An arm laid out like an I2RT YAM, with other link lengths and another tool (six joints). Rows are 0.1 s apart.
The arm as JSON. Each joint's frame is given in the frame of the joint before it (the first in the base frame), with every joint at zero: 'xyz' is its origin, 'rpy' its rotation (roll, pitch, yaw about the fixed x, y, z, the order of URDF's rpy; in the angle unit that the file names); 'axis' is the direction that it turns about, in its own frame. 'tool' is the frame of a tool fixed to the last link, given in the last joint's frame.
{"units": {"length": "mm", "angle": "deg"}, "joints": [
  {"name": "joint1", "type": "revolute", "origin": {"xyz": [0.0, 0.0, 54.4], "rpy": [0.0, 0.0, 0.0]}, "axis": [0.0, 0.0, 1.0]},
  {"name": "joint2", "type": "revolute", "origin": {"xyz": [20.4, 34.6, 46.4], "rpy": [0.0, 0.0, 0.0]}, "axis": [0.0, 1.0, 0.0]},
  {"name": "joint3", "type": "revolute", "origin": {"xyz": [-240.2, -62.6, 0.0], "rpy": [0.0, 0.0, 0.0]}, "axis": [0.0, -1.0, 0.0]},
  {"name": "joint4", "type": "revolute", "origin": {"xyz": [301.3, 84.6, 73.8], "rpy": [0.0, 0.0, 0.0]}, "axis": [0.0, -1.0, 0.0]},
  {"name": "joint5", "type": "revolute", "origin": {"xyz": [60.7, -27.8, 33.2], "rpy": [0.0, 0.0, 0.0]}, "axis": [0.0, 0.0, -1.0]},
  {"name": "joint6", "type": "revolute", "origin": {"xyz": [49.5, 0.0, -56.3], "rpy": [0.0, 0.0, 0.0]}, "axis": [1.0, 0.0, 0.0]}
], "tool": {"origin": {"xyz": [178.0, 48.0, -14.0], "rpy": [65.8, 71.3, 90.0]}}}
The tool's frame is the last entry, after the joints.
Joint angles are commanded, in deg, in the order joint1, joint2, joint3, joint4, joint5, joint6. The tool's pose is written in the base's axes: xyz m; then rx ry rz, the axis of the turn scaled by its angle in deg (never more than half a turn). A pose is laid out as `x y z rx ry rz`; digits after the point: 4 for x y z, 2 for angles.
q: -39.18, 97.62, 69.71, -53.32, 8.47, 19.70
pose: 0.3211 -0.2041 -0.0296 95.41 122.94 14.25
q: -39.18, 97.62, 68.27, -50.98, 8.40, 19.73
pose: 0.3233 -0.2055 -0.0367 94.80 122.27 14.25
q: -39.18, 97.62, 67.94, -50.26, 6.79, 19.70
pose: 0.3285 -0.2014 -0.0377 94.43 121.79 16.43
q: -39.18, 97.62, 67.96, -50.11, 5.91, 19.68
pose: 0.3314 -0.1991 -0.0371 94.24 121.55 17.63
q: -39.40, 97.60, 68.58, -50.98, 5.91, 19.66
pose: 0.3304 -0.2002 -0.0339 94.61 121.53 17.59
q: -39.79, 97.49, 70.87, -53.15, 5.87, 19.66
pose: 0.3321 -0.2048 -0.0211 94.83 121.02 17.49
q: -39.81, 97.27, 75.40, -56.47, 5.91, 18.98
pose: 0.3399 -0.2117 0.0050 93.17 120.72 17.31
